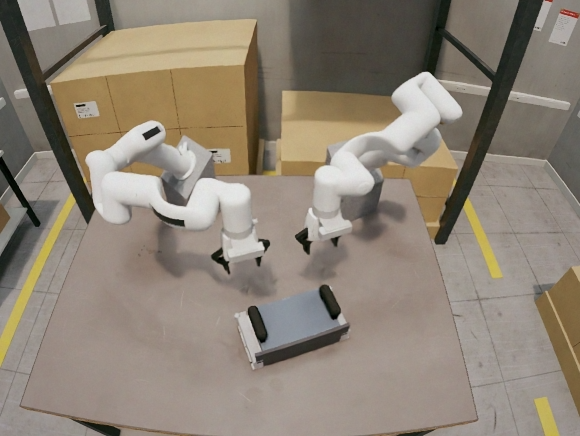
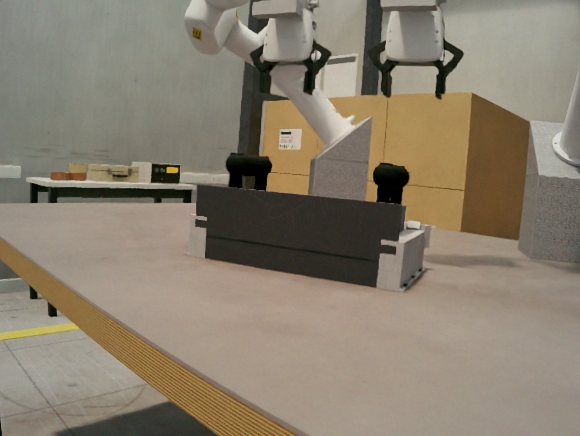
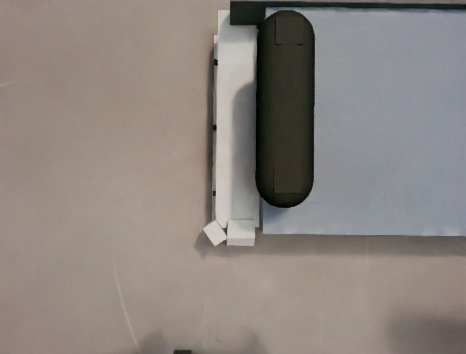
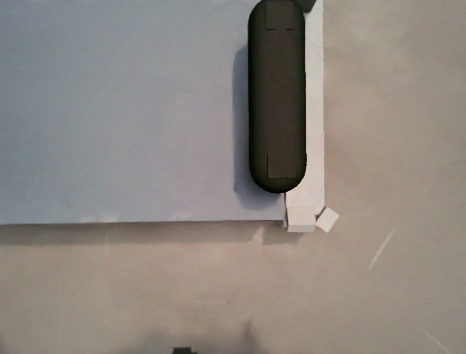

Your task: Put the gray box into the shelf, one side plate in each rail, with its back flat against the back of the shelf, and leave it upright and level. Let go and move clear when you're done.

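Frame: origin at the left arm's base, x right, y ahead, z up, level; centimetres.
Seen in the pictures: left gripper, between the fingertips: (image 1: 320, 247) (image 2: 412, 97); right gripper, between the fingertips: (image 1: 242, 266) (image 2: 286, 93); left arm's base, origin of its link: (image 2: 577, 149); right arm's base, origin of its link: (image 1: 184, 165) (image 2: 339, 139).
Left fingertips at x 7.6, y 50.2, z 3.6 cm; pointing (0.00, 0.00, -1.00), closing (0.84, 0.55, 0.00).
Pixels of each thing's middle, then the offset from my left fingertips to it. Level surfaces: height alone.
- gray box, middle of its body: (image 4: 100, 107) (image 3: 448, 121) (image 2: 314, 196) (image 1: 293, 317) dx +4.1, dy +16.2, dz -18.4 cm
- dark plate, middle of its body: (image 2: 311, 228) (image 1: 293, 324) dx +4.3, dy +16.2, dz -23.5 cm
- brown table, height of its surface: dz -29.2 cm
The gray box (image 1: 295, 317) (image 3: 390, 125) (image 4: 125, 125), blue-gray on top, sits upright and looks level between the white side rails of the shelf (image 1: 248, 335) (image 2: 412, 255) (image 3: 235, 65) (image 4: 315, 125). A dark plate (image 1: 302, 343) (image 2: 300, 215) spans the side away from the arms. Whether the box's back touches the shelf's back is hidden. Two black handles (image 1: 257, 324) (image 1: 330, 301) (image 2: 248, 165) (image 2: 391, 176) stand on the box. My left gripper (image 1: 321, 248) (image 2: 413, 95) and right gripper (image 1: 244, 268) (image 2: 287, 82) are open and empty, raised and apart from the box, on the arms' side.
The shelf stands on the brown table (image 1: 150, 360) (image 2: 400, 360). Gray arm mounts (image 1: 187, 172) (image 2: 340, 165) stand at the table's back. Large cardboard boxes (image 1: 155, 95) (image 2: 425, 150) are behind it. Black frame posts (image 1: 47, 110) (image 1: 487, 125) rise on both sides.
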